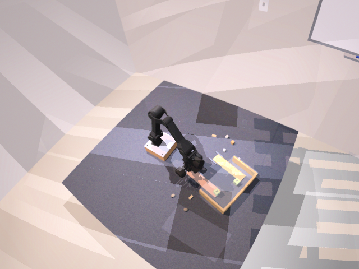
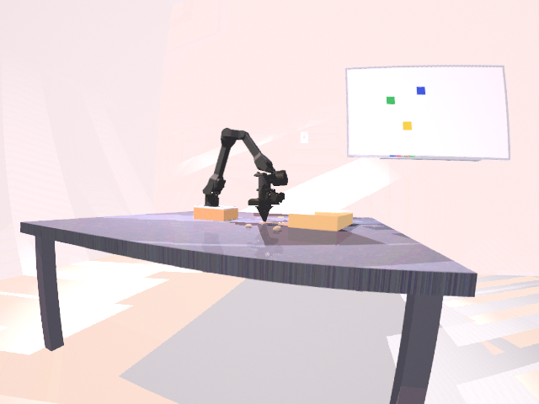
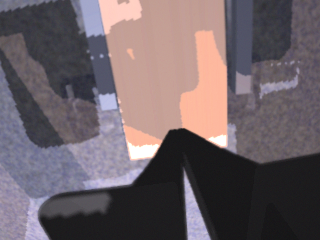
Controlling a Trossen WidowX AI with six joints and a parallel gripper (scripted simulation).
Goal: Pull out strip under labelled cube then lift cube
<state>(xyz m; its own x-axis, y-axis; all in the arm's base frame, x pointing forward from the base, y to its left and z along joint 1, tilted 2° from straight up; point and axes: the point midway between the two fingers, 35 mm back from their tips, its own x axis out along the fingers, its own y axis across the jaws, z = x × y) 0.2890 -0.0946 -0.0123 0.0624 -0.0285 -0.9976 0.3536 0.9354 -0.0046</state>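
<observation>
Now: gripper tip 100 mm short of the salmon strip and 40 mm to the left of it.
</observation>
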